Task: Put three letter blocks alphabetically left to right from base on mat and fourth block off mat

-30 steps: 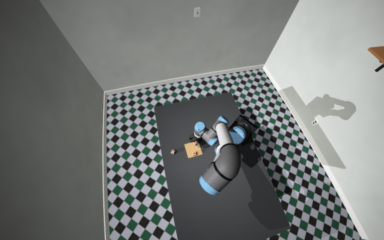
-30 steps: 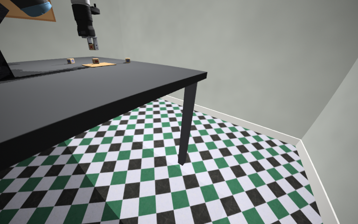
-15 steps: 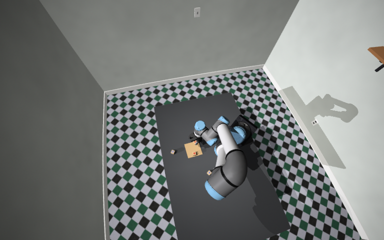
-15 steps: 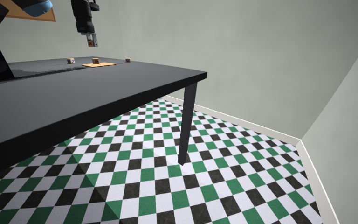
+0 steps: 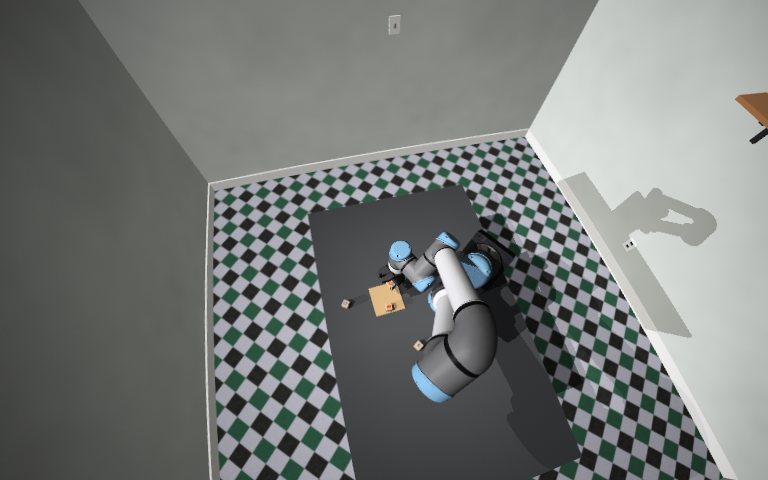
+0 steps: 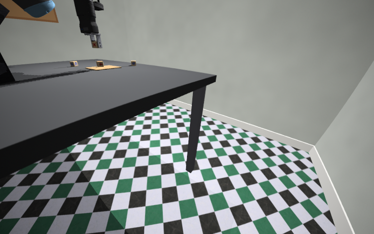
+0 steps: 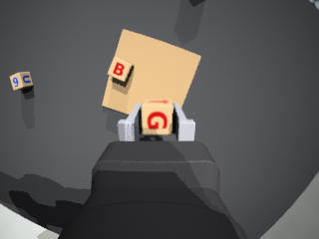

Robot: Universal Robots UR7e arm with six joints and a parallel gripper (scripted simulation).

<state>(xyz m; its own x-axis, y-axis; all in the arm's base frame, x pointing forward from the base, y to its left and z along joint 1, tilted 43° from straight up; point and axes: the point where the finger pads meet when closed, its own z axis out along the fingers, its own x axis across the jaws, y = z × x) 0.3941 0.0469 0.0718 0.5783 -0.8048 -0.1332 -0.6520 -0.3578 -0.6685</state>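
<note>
Now: the mat 12 cm below my hand, 3 cm to the left of it and 1 cm ahead of it. From my hand the other things lie so: G block: right at my hand.
</note>
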